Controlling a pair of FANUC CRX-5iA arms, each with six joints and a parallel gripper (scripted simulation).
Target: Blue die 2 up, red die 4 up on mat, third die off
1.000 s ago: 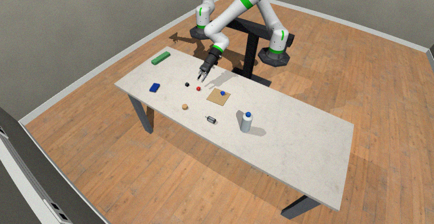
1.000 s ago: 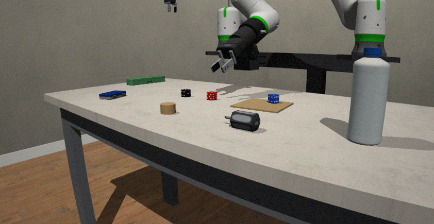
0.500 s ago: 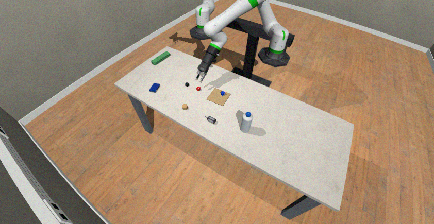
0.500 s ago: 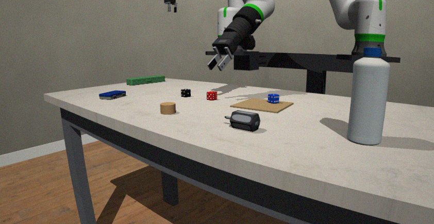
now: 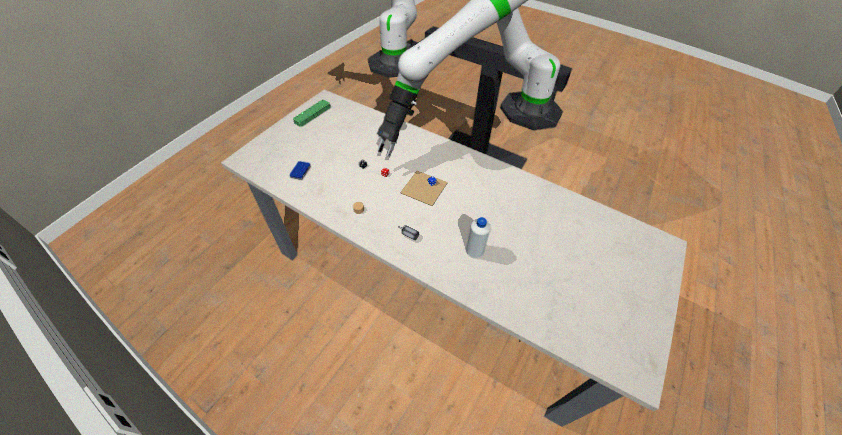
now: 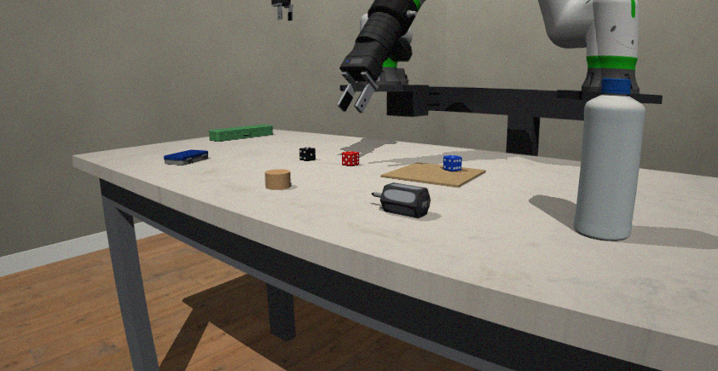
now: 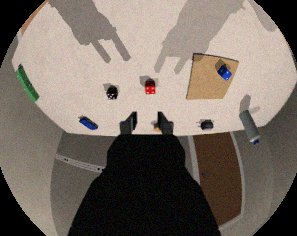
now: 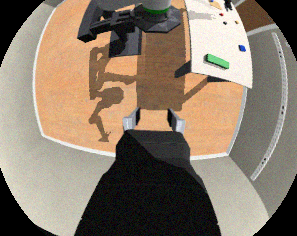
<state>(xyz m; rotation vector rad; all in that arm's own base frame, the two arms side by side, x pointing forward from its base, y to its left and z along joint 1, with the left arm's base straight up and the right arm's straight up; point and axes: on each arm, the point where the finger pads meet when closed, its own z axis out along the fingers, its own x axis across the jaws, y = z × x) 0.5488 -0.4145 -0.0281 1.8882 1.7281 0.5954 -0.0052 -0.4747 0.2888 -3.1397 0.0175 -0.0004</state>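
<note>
Now: left hand 11 cm above the red die and 1 cm short of it. Also, from my left hand: black die 11 cm below, 10 cm to the right, 3 cm ahead; tan mat 18 cm to the left, 12 cm below, 1 cm behind; blue die 19 cm to the left, 11 cm below, 4 cm behind.
</note>
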